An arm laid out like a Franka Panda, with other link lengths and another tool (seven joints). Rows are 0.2 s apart.
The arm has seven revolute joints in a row. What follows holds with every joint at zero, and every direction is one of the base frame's.
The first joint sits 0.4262 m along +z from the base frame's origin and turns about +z.
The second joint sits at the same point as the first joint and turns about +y.
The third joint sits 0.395 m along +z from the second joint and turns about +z.
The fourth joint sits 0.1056 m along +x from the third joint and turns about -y.
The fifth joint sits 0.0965 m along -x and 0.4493 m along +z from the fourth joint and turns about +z.
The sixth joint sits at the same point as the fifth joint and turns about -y.
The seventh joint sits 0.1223 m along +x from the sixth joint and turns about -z.
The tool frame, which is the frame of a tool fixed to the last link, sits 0.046 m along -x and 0.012 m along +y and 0.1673 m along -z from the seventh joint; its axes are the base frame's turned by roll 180, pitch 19.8 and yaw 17.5 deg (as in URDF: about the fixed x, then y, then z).
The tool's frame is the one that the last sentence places.
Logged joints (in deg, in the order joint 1, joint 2, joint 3, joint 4, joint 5, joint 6, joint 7), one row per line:
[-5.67, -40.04, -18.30, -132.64, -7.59, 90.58, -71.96]
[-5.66, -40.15, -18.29, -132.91, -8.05, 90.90, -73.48]
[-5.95, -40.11, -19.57, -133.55, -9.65, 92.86, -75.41]
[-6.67, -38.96, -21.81, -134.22, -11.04, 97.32, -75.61]
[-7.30, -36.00, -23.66, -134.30, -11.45, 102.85, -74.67]
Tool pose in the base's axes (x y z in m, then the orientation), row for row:
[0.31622, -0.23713, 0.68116, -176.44, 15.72, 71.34]
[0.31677, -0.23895, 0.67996, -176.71, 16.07, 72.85]
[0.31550, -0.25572, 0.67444, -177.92, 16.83, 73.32]
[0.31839, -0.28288, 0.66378, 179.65, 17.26, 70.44]
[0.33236, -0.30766, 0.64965, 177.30, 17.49, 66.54]
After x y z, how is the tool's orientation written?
As angles about the fixed x, y, z axes (roll, pitch, yaw), in degrees.
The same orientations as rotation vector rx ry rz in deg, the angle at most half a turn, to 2 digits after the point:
[140.38, 99.85, -22.44]
[138.53, 101.36, -22.42]
[136.81, 101.26, -22.04]
[137.64, 97.26, -20.60]
[139.36, 92.16, -19.33]

